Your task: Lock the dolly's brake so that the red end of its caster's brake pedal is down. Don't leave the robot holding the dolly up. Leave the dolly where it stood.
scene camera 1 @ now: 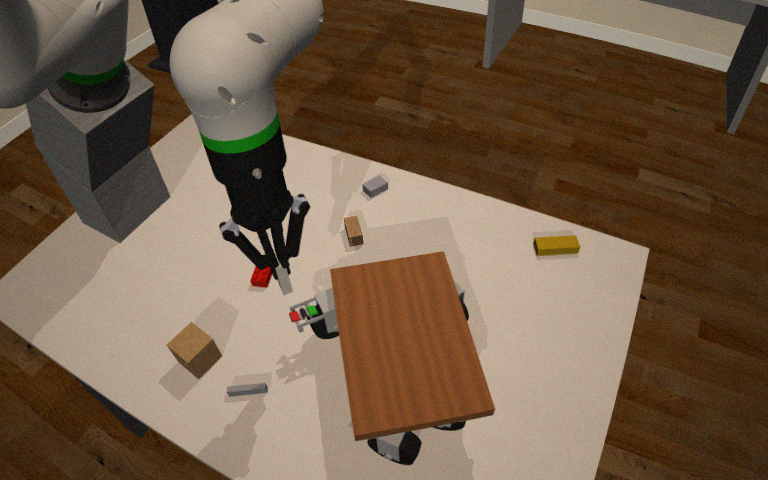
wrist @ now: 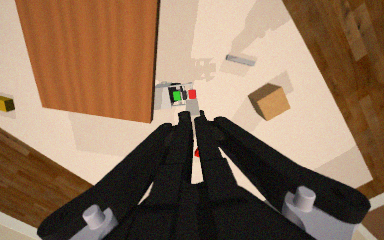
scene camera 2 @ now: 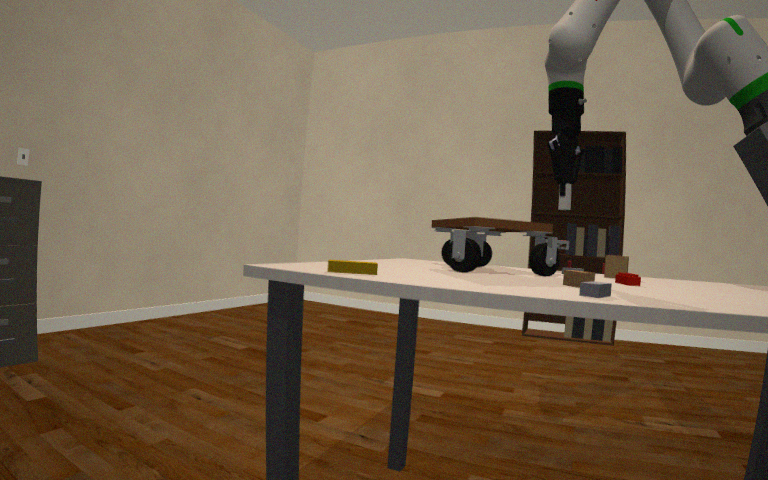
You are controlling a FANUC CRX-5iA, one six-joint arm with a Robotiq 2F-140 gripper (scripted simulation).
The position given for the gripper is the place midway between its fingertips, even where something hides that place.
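A tan cube (scene camera 1: 195, 350) is part of the robot's scene, and the wrist view shows the cube (wrist: 269, 101) too. The gripper (scene camera 1: 285, 287) appears again from the wrist, as the gripper (wrist: 193, 107), and from elsewhere as the gripper (scene camera 2: 564, 209). There is also a yellow block (scene camera 1: 558, 245).
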